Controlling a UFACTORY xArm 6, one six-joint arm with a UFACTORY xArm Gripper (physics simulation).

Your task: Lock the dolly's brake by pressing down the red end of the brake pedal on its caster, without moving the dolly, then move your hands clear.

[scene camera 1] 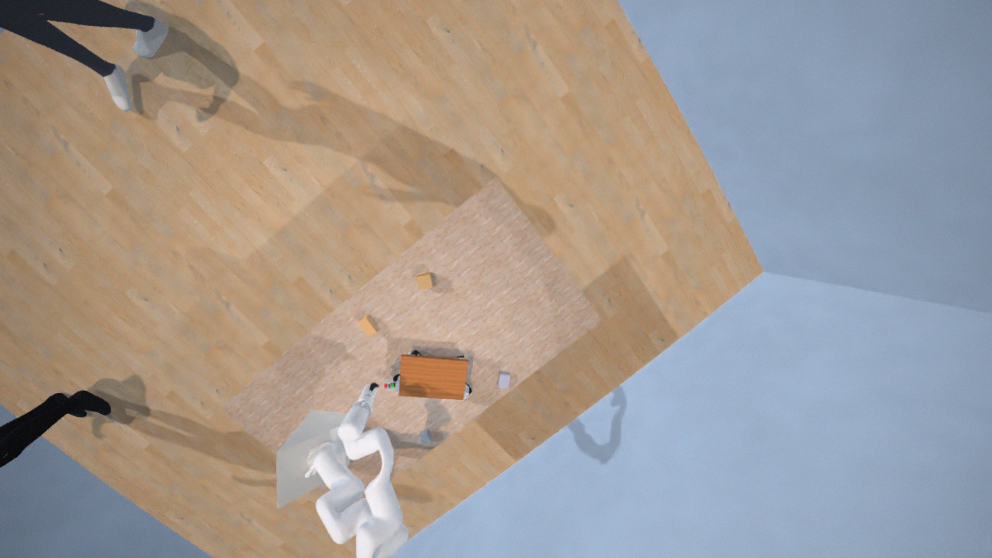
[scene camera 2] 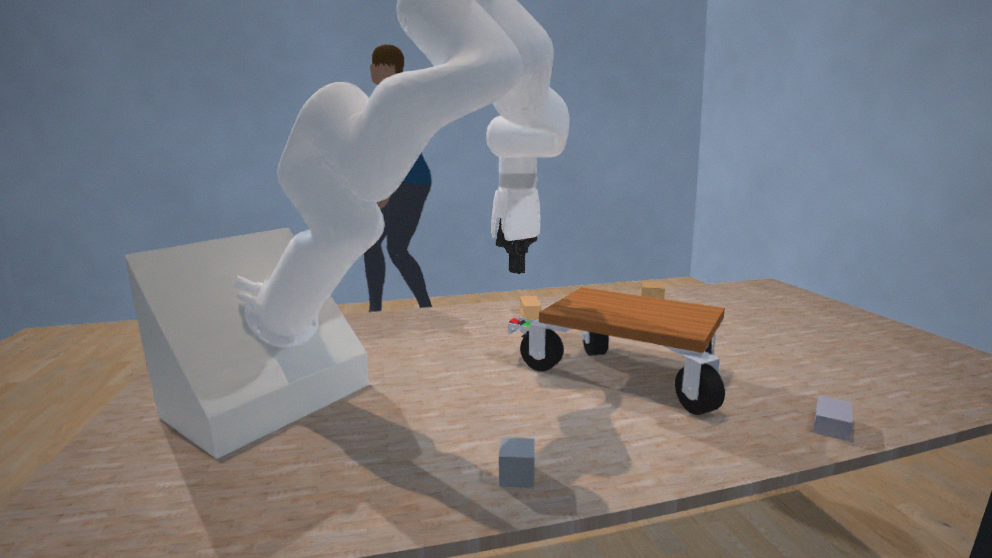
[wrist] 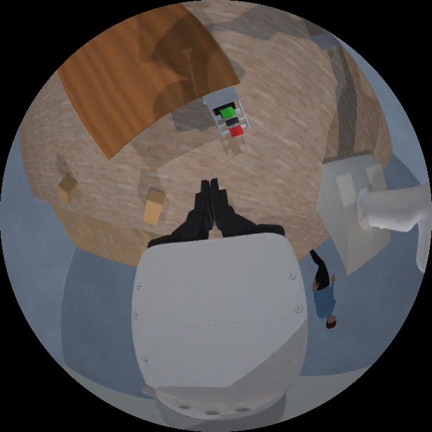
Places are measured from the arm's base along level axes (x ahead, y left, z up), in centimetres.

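Pixels of known places: gripper, fingertip midpoint: (scene camera 1: 375,385) (scene camera 2: 516,272); arm's base at its link origin: (scene camera 1: 321,453) (scene camera 2: 281,315).
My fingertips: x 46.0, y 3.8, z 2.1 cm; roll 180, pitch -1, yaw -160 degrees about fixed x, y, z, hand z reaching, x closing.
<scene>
Ahead of a thing's pixels: the offset from my fingertips to its top centre. "spot": to the spot under its first point.
The dolly @[spot: dx +17.0, dy -17.8, dz -4.9 cm] (scene camera 1: 433,376) (scene camera 2: 632,317) (wrist: 145,75) has a brown wooden deck on black-wheeled casters. Its brake pedal sticks out past one corner, with a red end @[spot: dx -2.6, dy -5.4, dz -8.5 cm] (scene camera 1: 386,385) (scene camera 2: 514,322) (wrist: 236,131) on the outside and a green end @[spot: dx -0.8, dy -7.5, dz -8.6 cm] (scene camera 1: 392,385) (scene camera 2: 526,324) (wrist: 227,112) nearer the deck. In the second scene view the red end looks slightly higher than the green end. My gripper (scene camera 2: 516,271) (wrist: 211,189) is shut and empty, pointing down. It hangs well above the pedal's height, touching nothing; in the wrist view the red end lies ahead of the fingertips, slightly right.
Two orange-tan blocks @[dx +12.1, dy +19.1, dz -13.1 cm] (scene camera 1: 367,324) @[dx +46.3, dy +13.6, dz -11.4 cm] (scene camera 1: 424,280) (wrist: 154,206) (wrist: 67,189) stand beyond the dolly. A blue-grey block @[dx -17.7, dy -40.3, dz -12.8 cm] (scene camera 2: 516,462) and a lilac block @[dx +32.8, dy -49.5, dz -14.3 cm] (scene camera 2: 833,417) (scene camera 1: 503,379) are on the near side. The slanted arm base (scene camera 2: 256,347) (wrist: 345,215) stands left of the dolly in the second scene view.
</scene>
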